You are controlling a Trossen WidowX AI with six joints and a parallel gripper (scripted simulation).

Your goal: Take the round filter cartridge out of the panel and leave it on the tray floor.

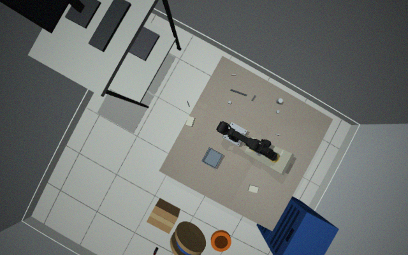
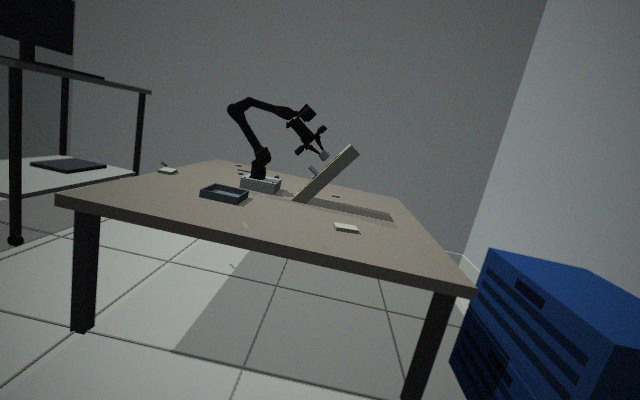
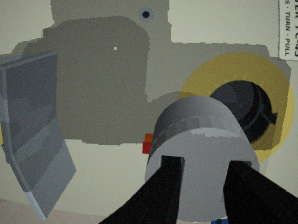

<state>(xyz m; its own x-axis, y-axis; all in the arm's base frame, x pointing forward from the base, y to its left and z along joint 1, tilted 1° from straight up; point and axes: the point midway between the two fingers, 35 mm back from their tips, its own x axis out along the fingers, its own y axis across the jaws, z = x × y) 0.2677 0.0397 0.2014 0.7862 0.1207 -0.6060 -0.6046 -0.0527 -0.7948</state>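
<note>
My gripper tip is 10 mm short of the round filter cartridge and 10 mm above it. Round my gripper tip: blue-grey tray: 300 mm behind, 330 mm to the right, 230 mm below; service panel: 30 mm ahead, 90 mm below.
</note>
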